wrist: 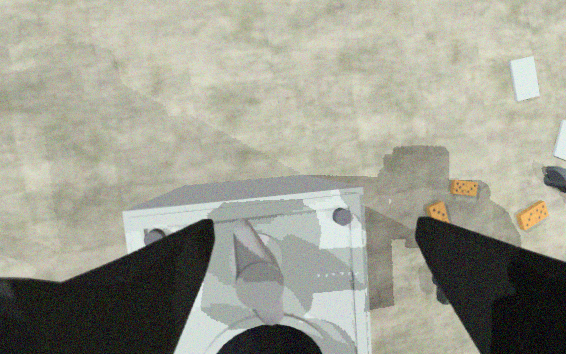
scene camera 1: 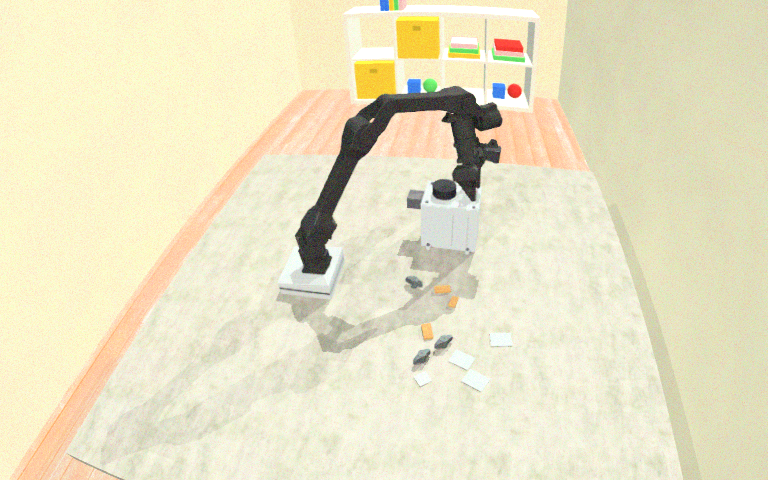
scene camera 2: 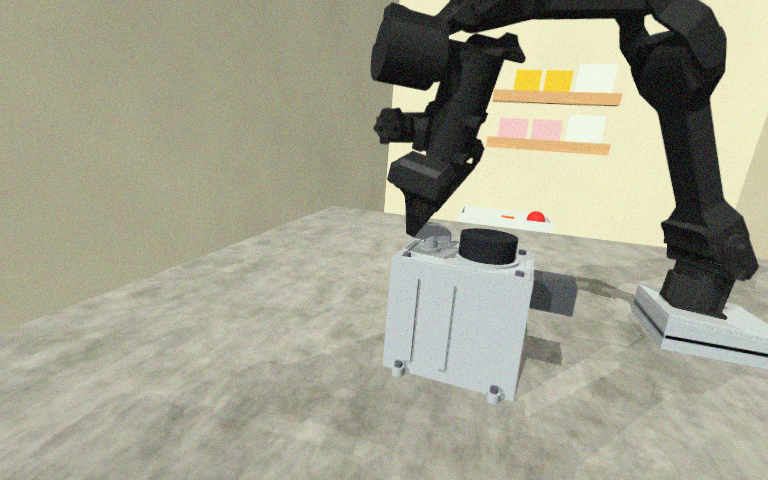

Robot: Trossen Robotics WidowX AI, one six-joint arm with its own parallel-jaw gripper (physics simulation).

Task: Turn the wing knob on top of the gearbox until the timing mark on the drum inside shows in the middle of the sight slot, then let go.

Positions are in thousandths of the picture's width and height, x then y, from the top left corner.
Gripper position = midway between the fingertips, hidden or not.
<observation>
The gripper (scene camera 2: 550, 464) is open, holding nothing. Further things: a gearbox (scene camera 2: 597, 657).
The gripper shows as well in the wrist view (wrist: 556, 645) and in scene camera 1 (scene camera 1: 619, 405). The gearbox is seen too in the wrist view (wrist: 564, 634) and in scene camera 1 (scene camera 1: 584, 459).
</observation>
